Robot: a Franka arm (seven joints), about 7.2 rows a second.
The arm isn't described. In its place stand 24 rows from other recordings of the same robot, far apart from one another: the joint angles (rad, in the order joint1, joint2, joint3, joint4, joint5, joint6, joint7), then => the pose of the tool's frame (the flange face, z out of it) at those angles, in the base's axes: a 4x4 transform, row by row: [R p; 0 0 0 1], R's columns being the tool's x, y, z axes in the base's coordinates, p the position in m.
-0.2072 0.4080 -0.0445 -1.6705 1.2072 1.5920 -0.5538 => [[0.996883 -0.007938 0.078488 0.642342], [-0.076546 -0.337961 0.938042 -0.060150], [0.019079 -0.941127 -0.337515 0.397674], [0 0 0 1]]
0.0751 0.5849 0.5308 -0.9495 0.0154 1.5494 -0.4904 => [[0.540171 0.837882 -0.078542 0.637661], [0.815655 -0.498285 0.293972 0.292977], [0.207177 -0.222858 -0.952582 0.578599], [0 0 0 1]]
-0.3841 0.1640 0.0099 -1.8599 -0.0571 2.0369 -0.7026 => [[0.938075 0.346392 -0.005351 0.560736], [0.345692 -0.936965 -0.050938 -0.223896], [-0.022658 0.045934 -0.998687 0.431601], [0 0 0 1]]
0.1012 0.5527 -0.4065 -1.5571 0.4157 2.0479 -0.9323 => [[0.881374 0.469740 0.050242 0.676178], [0.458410 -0.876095 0.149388 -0.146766], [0.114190 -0.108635 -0.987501 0.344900], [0 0 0 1]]
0.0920 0.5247 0.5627 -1.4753 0.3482 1.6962 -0.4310 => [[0.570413 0.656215 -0.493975 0.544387], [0.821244 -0.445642 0.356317 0.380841], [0.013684 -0.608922 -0.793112 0.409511], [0 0 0 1]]
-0.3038 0.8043 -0.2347 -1.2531 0.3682 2.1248 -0.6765 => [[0.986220 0.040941 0.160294 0.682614], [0.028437 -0.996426 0.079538 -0.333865], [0.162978 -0.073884 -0.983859 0.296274], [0 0 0 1]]
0.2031 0.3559 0.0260 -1.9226 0.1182 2.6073 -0.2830 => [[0.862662 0.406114 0.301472 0.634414], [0.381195 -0.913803 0.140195 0.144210], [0.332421 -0.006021 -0.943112 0.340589], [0 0 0 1]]
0.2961 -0.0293 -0.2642 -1.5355 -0.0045 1.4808 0.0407 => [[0.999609 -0.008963 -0.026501 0.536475], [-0.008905 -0.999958 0.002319 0.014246], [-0.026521 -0.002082 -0.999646 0.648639], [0 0 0 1]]
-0.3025 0.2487 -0.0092 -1.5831 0.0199 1.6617 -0.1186 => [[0.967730 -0.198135 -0.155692 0.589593], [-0.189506 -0.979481 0.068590 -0.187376], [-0.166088 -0.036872 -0.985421 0.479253], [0 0 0 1]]
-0.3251 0.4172 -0.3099 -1.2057 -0.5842 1.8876 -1.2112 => [[0.709291 0.694314 -0.121792 0.569300], [0.457071 -0.584525 -0.670385 -0.407830], [-0.536648 0.419831 -0.731950 0.598448], [0 0 0 1]]
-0.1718 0.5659 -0.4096 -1.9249 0.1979 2.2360 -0.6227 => [[0.976866 -0.065925 -0.203438 0.509601], [-0.056155 -0.996991 0.053436 -0.320624], [-0.206349 -0.040776 -0.977629 0.199424], [0 0 0 1]]
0.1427 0.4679 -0.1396 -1.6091 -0.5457 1.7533 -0.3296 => [[0.799173 0.553053 -0.235490 0.648331], [0.350178 -0.746773 -0.565426 -0.033650], [-0.488568 0.369410 -0.790467 0.351116], [0 0 0 1]]
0.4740 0.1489 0.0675 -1.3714 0.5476 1.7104 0.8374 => [[0.931009 -0.346824 -0.113738 0.502661], [-0.234143 -0.806546 0.542827 0.354912], [-0.280000 -0.478745 -0.832107 0.660960], [0 0 0 1]]
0.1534 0.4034 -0.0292 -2.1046 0.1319 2.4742 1.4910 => [[0.099656 -0.994300 -0.037905 0.573674], [-0.992612 -0.101992 0.065720 0.071304], [-0.069212 0.031075 -0.997118 0.220799], [0 0 0 1]]
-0.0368 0.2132 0.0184 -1.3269 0.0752 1.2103 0.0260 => [[0.945695 -0.041048 -0.322453 0.577430], [-0.015964 -0.996663 0.080054 -0.002009], [-0.324663 -0.070559 -0.943194 0.589331], [0 0 0 1]]
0.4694 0.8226 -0.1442 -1.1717 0.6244 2.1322 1.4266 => [[0.233508 -0.971208 0.047212 0.715372], [-0.872509 -0.187852 0.451042 0.304335], [-0.429187 -0.146515 -0.891253 0.319962], [0 0 0 1]]
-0.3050 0.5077 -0.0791 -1.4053 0.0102 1.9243 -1.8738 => [[0.074331 0.997233 0.001227 0.656900], [0.996742 -0.074256 -0.031475 -0.253873], [-0.031297 0.003562 -0.999504 0.412747], [0 0 0 1]]
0.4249 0.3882 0.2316 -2.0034 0.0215 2.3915 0.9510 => [[0.944848 -0.323186 -0.053039 0.483239], [-0.318038 -0.944076 0.087016 0.366898], [-0.078195 -0.065348 -0.994794 0.268471], [0 0 0 1]]
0.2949 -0.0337 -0.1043 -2.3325 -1.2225 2.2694 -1.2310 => [[-0.443935 0.782529 0.436543 0.504587], [0.450017 0.615990 -0.646561 0.073033], [-0.774859 -0.090579 -0.625611 0.360422], [0 0 0 1]]
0.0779 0.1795 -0.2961 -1.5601 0.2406 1.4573 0.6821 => [[0.577826 -0.785746 -0.220727 0.578529], [-0.748656 -0.617979 0.240033 -0.086925], [-0.325009 0.026551 -0.945338 0.524800], [0 0 0 1]]
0.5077 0.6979 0.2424 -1.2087 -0.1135 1.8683 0.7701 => [[0.998148 -0.039338 -0.046393 0.577572], [-0.038367 -0.999030 0.021627 0.462038], [-0.047199 -0.019807 -0.998689 0.372574], [0 0 0 1]]
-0.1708 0.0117 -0.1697 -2.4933 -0.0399 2.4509 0.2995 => [[0.819128 -0.570509 -0.059572 0.436283], [-0.571895 -0.820288 -0.007947 -0.154701], [-0.044332 0.040579 -0.998192 0.276748], [0 0 0 1]]
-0.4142 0.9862 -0.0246 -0.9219 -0.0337 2.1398 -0.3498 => [[0.979234 -0.072938 0.189156 0.735223], [-0.046755 -0.989137 -0.139363 -0.337414], [0.197266 0.127625 -0.972007 0.305596], [0 0 0 1]]
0.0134 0.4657 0.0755 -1.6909 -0.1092 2.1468 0.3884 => [[0.969536 -0.244944 -0.001225 0.666460], [-0.244602 -0.967893 -0.057905 0.049631], [0.012998 0.056441 -0.998321 0.327708], [0 0 0 1]]
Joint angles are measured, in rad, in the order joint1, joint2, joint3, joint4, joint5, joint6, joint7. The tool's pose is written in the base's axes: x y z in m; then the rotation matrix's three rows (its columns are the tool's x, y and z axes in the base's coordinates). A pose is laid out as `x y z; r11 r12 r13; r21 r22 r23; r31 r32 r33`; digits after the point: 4 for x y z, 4 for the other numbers.
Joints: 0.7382, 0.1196, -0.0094, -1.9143, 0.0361, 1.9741, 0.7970
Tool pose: 0.4321 0.3891 0.4271; 0.9944 -0.0825 -0.0657; -0.0837 -0.9964 -0.0157; -0.0642 0.0211 -0.9977
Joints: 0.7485, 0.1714, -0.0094, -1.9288, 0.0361, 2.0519, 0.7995
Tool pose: 0.4354 0.3997 0.3965; 0.9954 -0.0773 -0.0559; -0.0780 -0.9969 -0.0099; -0.0550 0.0142 -0.9984
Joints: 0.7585, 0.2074, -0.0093, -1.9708, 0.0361, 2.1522, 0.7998
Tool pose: 0.4334 0.4054 0.3646; 0.9968 -0.0706 -0.0380; -0.0705 -0.9975 0.0032; -0.0382 -0.0005 -0.9993
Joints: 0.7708, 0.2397, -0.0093, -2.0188, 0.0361, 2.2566, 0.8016
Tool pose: 0.4277 0.4093 0.3332; 0.9978 -0.0628 -0.0189; -0.0625 -0.9979 0.0175; -0.0200 -0.0163 -0.9997
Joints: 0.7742, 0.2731, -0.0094, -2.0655, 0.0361, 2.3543, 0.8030
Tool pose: 0.4238 0.4075 0.3021; 0.9980 -0.0631 -0.0044; -0.0630 -0.9976 0.0277; -0.0061 -0.0274 -0.9996
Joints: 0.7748, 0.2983, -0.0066, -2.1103, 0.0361, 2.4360, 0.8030
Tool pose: 0.4176 0.4037 0.2761; 0.9981 -0.0615 0.0050; -0.0617 -0.9975 0.0347; 0.0029 -0.0349 -0.9994
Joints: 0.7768, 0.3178, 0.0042, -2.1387, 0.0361, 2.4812, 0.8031
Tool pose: 0.4082 0.4044 0.2574; 0.9987 -0.0505 0.0013; -0.0505 -0.9981 0.0343; -0.0005 -0.0343 -0.9994
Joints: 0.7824, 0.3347, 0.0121, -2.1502, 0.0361, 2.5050, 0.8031
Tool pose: 0.4007 0.4077 0.2454; 0.9993 -0.0382 -0.0038; -0.0380 -0.9988 0.0324; -0.0050 -0.0322 -0.9995
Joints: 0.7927, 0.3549, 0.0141, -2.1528, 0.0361, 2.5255, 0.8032
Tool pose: 0.3953 0.4120 0.2347; 0.9996 -0.0267 -0.0060; -0.0265 -0.9992 0.0309; -0.0068 -0.0307 -0.9995
